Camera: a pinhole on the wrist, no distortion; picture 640 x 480 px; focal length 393.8 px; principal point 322.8 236.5 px. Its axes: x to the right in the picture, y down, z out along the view. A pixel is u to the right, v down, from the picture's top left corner.
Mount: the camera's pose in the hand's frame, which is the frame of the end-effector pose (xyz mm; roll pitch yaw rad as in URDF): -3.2 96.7 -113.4 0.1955 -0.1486 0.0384
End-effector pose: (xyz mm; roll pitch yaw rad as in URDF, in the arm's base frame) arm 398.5 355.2 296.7 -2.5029 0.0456 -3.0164
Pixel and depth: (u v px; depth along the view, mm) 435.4 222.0 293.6
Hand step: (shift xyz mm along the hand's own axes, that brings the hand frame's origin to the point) 40.1 30.7 181.8
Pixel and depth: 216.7 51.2 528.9
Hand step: -200.3 -258.0 330.8
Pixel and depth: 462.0 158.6 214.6
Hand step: 45.0 15.2 97.9
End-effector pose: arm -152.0 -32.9 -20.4 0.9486 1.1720 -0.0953
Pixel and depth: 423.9 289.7 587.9
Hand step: 59.7 62.8 494.5
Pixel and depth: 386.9 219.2 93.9
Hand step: -0.7 74.5 -20.8
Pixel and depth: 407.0 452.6 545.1
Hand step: 17.1 285.2 490.1
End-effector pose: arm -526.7 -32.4 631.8 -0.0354 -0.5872 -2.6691
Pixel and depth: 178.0 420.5 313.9
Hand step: -170.2 173.2 202.2
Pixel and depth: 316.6 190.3 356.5
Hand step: -55.0 -15.7 223.6
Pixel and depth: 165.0 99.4 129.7
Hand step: -69.4 24.6 -3.9
